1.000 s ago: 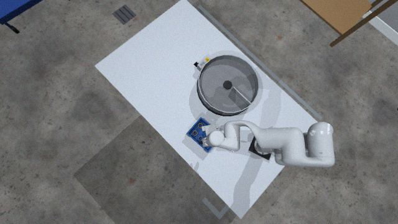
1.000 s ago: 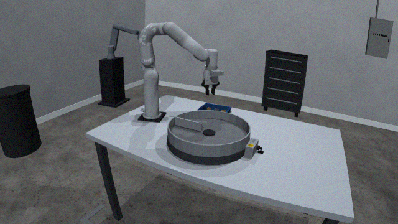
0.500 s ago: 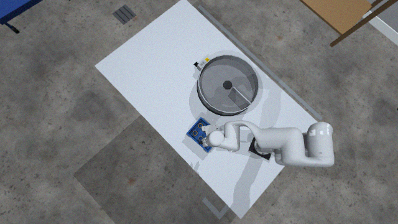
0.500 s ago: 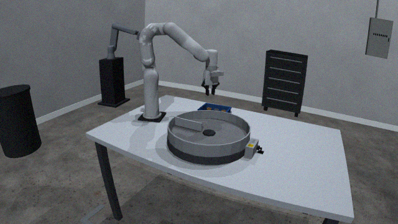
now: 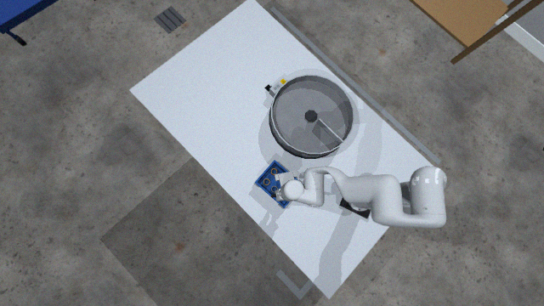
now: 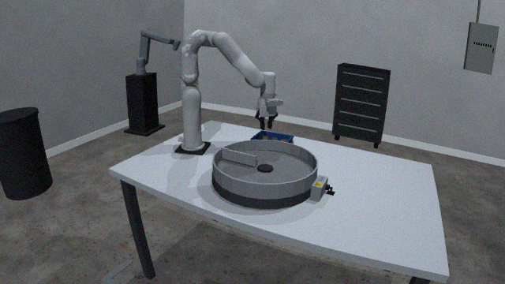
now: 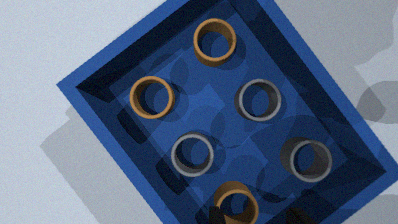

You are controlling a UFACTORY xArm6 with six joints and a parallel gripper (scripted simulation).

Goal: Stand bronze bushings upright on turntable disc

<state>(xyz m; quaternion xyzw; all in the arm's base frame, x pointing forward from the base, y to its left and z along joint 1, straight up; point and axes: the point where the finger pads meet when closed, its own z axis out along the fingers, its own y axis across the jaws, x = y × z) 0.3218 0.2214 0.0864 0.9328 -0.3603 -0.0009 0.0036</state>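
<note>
Now: hand 70 mm above the blue crate, 50 mm short of it and 30 mm to the left of it. From my hand the other things lie so: turntable disc (410 mm to the right, 120 mm ahead, 50 mm below).
</note>
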